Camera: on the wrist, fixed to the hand. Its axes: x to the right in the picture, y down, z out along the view.
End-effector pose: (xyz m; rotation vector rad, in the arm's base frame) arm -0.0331 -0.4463 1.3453 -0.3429 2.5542 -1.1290
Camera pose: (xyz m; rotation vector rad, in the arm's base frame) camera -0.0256 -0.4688 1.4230 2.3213 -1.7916 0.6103
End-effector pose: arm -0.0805 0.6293 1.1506 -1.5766 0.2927 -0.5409
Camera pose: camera -0.1186 0.6160 1.2211 -2.0544 -1.1846 -1.4453
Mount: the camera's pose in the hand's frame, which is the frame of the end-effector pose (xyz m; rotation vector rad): -0.0144 -0.0736 -0.0312 -0.4221 -0.2647 -1.5233
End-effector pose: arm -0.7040 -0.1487 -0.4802 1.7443 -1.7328 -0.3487
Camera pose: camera -0.6282 -0.1329 -0.5048 2.3613 -0.0531 -1.4594
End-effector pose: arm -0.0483 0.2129 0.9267 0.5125 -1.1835 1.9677
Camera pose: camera 0.0196 0.2544 0.9433 1.0293 -0.8164 0.3528
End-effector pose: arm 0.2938 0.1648 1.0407 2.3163 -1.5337 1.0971
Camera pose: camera 0.3380 0.2250 1.0727 2.3295 0.2370 0.0342
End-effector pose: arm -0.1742 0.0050 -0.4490 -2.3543 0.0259 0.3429
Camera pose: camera -0.1720 0.0356 -0.3738 -1.9819 -1.9509 -0.1415
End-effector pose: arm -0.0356 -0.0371 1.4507 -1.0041 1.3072 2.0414
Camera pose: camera 0.0372 -0.0362 1.4147 -1.2250 -0.2025 1.0859
